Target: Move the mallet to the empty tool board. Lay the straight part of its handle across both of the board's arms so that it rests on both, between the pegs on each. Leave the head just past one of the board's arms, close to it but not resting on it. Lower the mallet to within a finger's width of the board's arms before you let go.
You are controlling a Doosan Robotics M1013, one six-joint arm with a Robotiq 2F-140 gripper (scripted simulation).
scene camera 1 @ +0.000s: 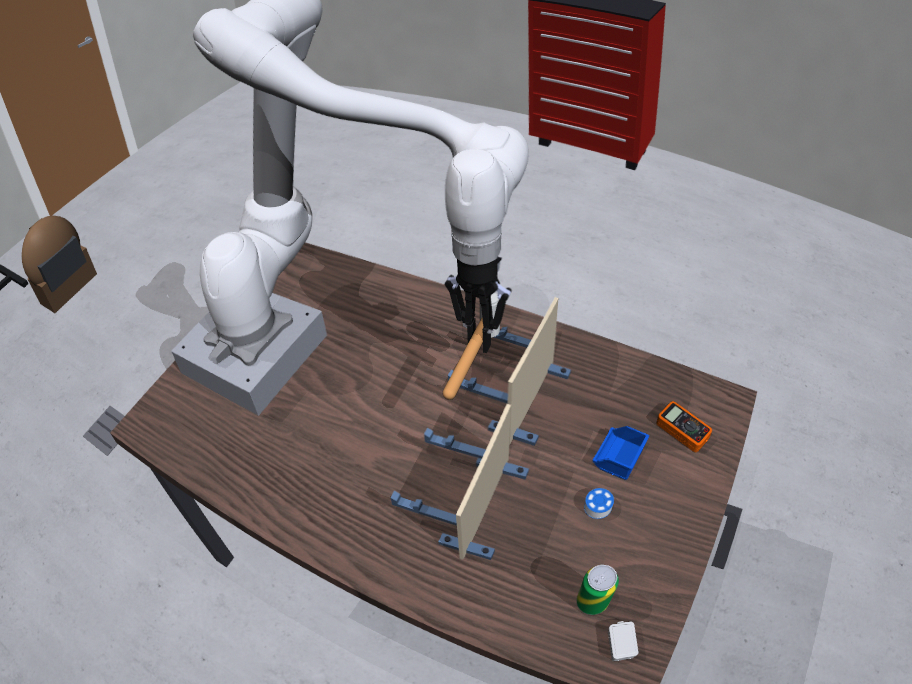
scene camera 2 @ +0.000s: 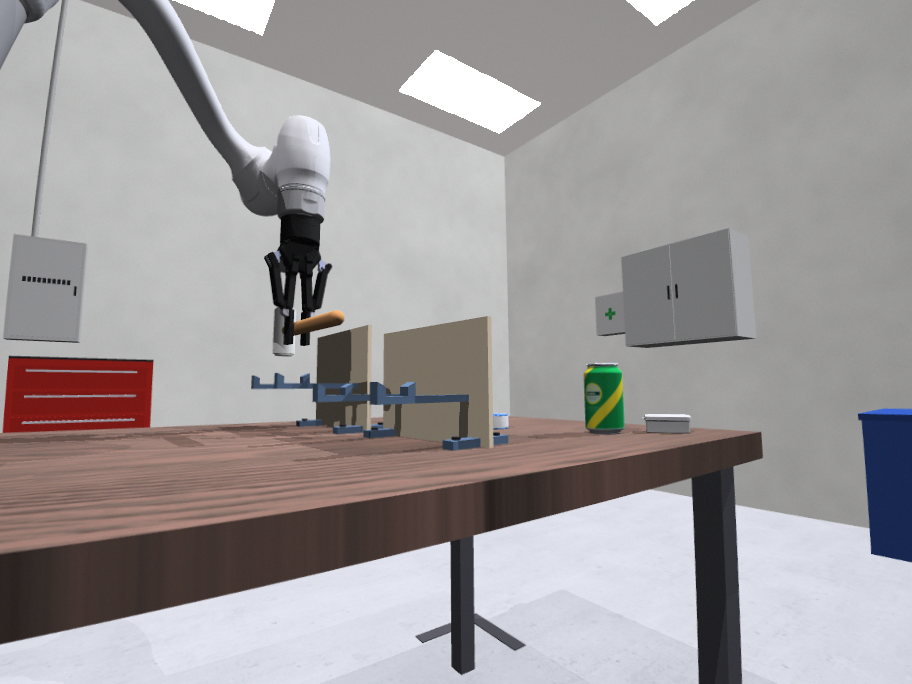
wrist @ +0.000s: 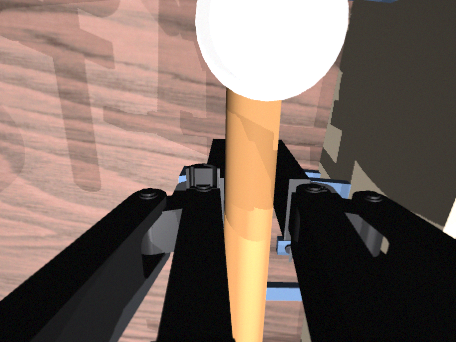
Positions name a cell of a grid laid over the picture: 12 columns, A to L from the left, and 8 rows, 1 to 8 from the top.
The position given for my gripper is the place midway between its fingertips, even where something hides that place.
Note:
I see my gripper (scene camera 2: D5), a mallet (scene camera 2: E4), a blue bin (scene camera 1: I6), a small white box (scene camera 2: I5), a tool board (scene camera 1: G7) and a tool board (scene camera 2: E5).
The mallet is seen too in scene camera 1 (scene camera 1: G5) and in the wrist view (wrist: G2). My gripper also shows in scene camera 1 (scene camera 1: G5) and in the wrist view (wrist: G4). The wrist view misses the blue bin: it is out of frame. The wrist view misses the small white box: it is out of frame.

